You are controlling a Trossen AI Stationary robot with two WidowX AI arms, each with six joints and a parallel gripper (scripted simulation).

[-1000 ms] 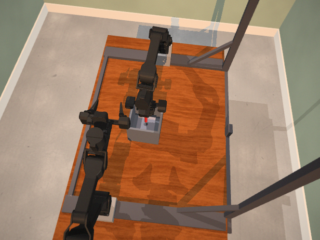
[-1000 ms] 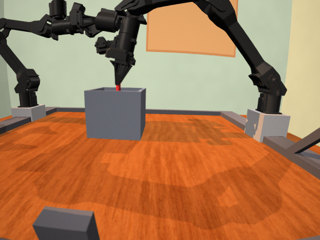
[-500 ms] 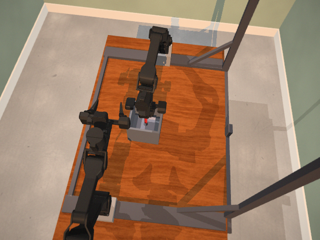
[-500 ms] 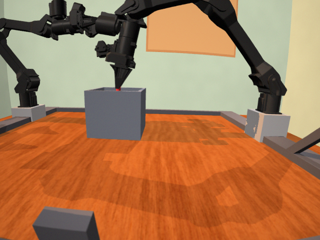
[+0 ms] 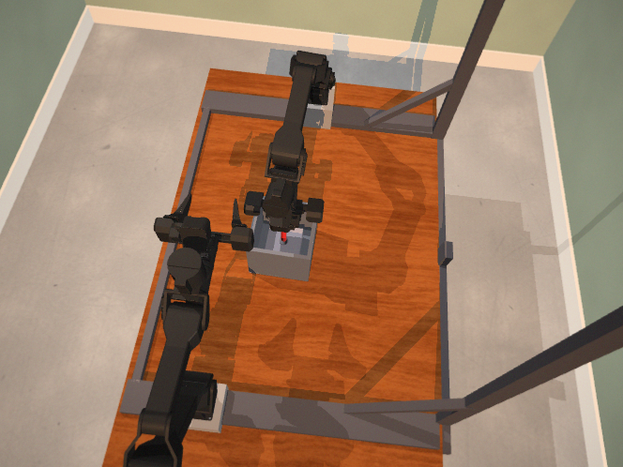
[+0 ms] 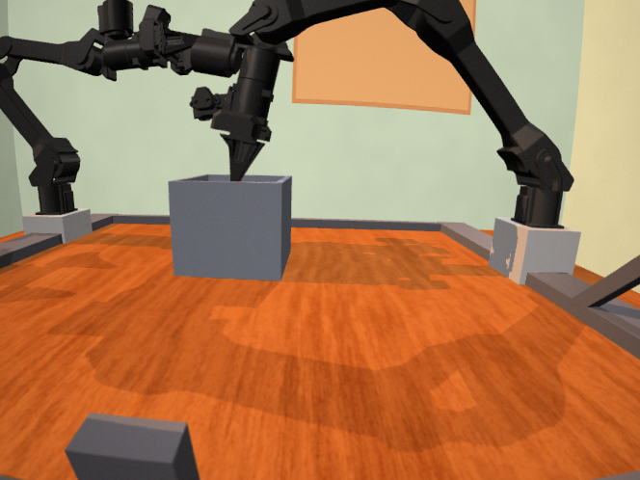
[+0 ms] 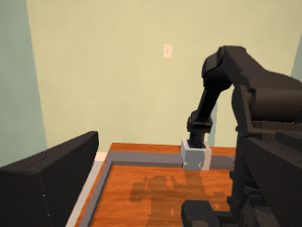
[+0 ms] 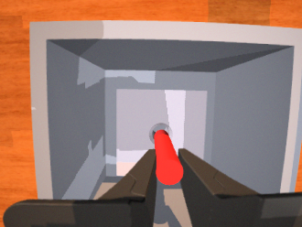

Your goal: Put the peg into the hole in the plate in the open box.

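Now: right hand 60 mm above the red peg. The rest, counted from my right hand: pale plate (120 mm below).
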